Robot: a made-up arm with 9 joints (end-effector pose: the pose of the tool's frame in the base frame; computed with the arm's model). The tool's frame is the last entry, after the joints.
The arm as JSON. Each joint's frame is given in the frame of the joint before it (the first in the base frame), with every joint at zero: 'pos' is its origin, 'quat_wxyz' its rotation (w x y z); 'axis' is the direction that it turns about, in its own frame. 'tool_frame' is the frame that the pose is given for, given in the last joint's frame.
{
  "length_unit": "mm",
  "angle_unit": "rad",
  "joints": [
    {
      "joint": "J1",
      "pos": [
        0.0,
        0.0,
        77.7
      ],
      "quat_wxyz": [
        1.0,
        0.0,
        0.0,
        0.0
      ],
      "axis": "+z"
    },
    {
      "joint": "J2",
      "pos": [
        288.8,
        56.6,
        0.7
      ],
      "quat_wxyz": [
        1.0,
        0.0,
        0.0,
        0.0
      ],
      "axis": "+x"
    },
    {
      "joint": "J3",
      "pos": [
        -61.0,
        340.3,
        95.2
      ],
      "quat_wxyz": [
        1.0,
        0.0,
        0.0,
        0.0
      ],
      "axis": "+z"
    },
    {
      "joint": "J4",
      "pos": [
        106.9,
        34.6,
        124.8
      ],
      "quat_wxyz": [
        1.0,
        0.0,
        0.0,
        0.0
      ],
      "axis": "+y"
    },
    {
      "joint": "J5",
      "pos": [
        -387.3,
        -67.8,
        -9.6
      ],
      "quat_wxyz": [
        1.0,
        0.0,
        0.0,
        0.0
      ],
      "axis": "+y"
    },
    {
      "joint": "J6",
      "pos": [
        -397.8,
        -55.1,
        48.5
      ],
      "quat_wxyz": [
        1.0,
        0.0,
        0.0,
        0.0
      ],
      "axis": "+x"
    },
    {
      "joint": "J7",
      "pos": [
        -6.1,
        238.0,
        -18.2
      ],
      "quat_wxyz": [
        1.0,
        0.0,
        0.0,
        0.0
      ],
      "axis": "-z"
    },
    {
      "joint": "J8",
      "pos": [
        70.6,
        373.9,
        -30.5
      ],
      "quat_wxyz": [
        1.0,
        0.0,
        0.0,
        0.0
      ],
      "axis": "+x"
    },
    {
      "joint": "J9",
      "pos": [
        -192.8,
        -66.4,
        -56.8
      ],
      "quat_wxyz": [
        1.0,
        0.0,
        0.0,
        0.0
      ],
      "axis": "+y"
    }
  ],
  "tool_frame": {
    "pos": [
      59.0,
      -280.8,
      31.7
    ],
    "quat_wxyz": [
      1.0,
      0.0,
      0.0,
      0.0
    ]
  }
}
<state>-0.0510 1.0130 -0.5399 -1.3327 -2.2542 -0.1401 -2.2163 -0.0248 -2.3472</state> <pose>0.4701 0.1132 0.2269 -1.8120 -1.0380 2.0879</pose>
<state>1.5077 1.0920 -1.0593 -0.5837 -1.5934 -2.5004 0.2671 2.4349 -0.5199</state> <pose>-0.0625 -0.5129 -0.2288 0.3421 -1.7947 -0.0715</pose>
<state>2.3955 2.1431 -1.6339 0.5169 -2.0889 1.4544 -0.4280 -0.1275 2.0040</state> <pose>-0.0424 0.4236 0.8156 0.0554 2.2930 1.7364</pose>
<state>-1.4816 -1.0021 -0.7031 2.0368 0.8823 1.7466 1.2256 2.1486 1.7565</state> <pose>0.1480 -0.4478 -0.1899 0.6729 1.6440 1.4756</pose>
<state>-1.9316 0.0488 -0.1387 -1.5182 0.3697 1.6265 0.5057 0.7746 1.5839</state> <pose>0.7936 -0.0031 -0.1874 0.7254 -0.5796 0.3394</pose>
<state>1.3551 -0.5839 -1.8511 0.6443 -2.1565 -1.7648 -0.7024 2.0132 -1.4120</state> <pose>-0.1826 -0.3114 -0.4679 -0.1857 -2.8650 -0.4921</pose>
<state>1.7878 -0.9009 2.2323 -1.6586 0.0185 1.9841 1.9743 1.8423 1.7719</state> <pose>-0.1476 0.1374 -0.0139 0.5455 -2.4662 1.4176</pose>
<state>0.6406 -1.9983 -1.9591 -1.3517 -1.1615 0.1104 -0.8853 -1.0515 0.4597</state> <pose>0.5860 -0.3223 0.3912 0.3854 1.0315 0.7952</pose>
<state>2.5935 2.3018 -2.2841 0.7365 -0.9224 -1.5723 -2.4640 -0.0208 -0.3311</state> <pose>-0.0270 0.8447 0.4987 -0.0521 -2.4094 -0.0251</pose>
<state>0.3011 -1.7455 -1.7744 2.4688 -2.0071 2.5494 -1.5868 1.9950 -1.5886</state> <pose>-0.0323 1.2143 -0.6926 2.0605 -0.1618 2.0610</pose>
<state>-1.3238 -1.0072 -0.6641 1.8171 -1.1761 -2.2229 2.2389 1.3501 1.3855</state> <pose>0.6753 -0.0384 0.6942 -1.5566 0.7822 -1.3619</pose>
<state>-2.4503 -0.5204 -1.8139 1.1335 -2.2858 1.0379 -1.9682 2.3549 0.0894</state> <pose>-0.0570 -0.5843 -0.5646 0.8802 -0.1666 -1.6944</pose>
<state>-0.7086 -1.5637 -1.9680 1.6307 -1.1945 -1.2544 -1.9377 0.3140 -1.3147</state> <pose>0.6047 0.4764 -0.5854 -0.8065 -0.2404 -0.9719</pose>
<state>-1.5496 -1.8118 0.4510 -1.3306 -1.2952 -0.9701 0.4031 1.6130 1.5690</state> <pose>0.2896 -0.8138 -0.6272 -0.7726 0.6206 0.5691</pose>
